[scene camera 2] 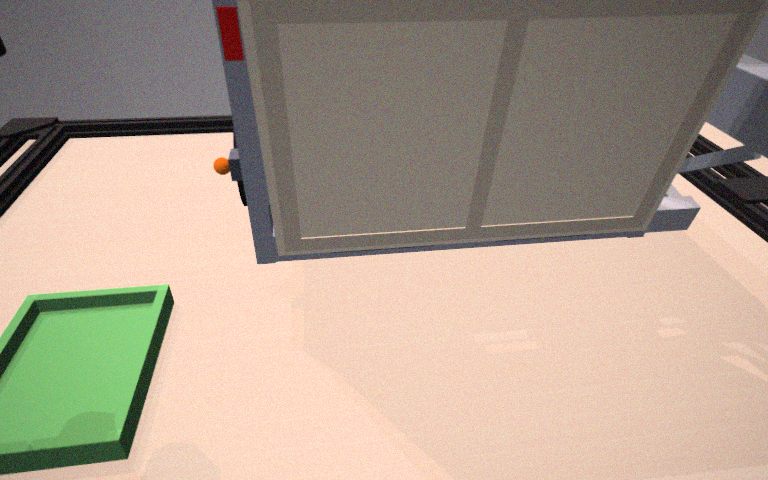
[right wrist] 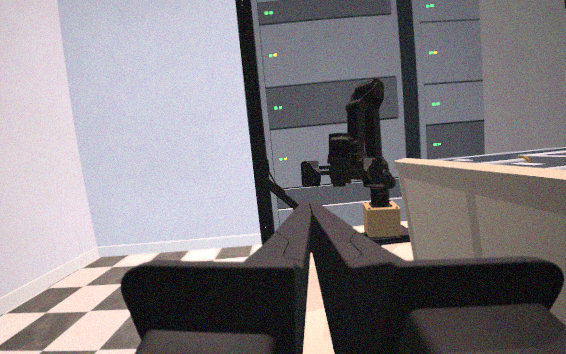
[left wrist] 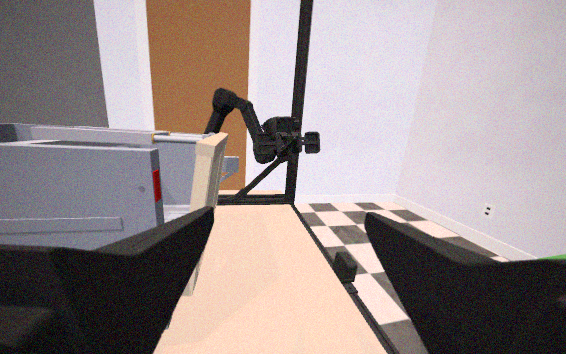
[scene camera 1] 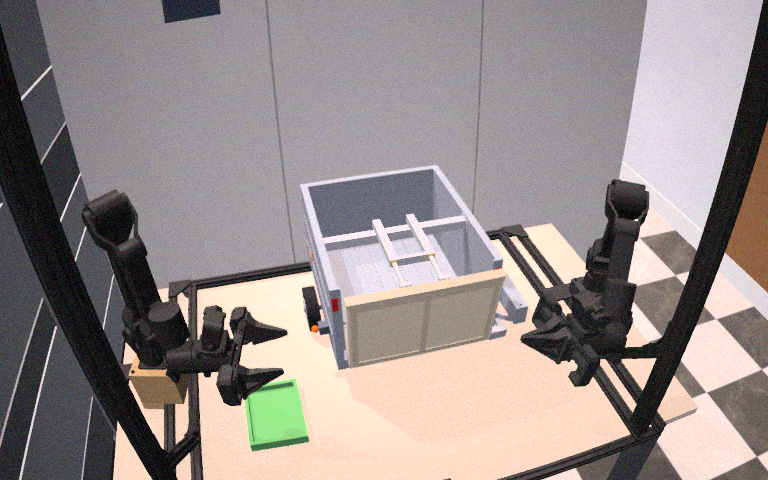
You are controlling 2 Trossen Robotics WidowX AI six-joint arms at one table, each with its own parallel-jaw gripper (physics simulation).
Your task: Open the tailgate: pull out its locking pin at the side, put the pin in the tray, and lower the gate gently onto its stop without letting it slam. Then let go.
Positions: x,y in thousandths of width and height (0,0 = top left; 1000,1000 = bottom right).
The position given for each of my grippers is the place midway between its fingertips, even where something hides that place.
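Observation:
Beige tailgate (scene camera 1: 501,680), also right wrist view (right wrist: 803,595), left wrist view (left wrist: 372,428). Grey truck bed (scene camera 1: 464,474). My left gripper (scene camera 1: 372,732) open, holds nothing; also right wrist view (right wrist: 605,493), left wrist view (left wrist: 513,612). My right gripper (scene camera 1: 679,705) shut, holds nothing; also right wrist view (right wrist: 545,597), left wrist view (left wrist: 520,388).

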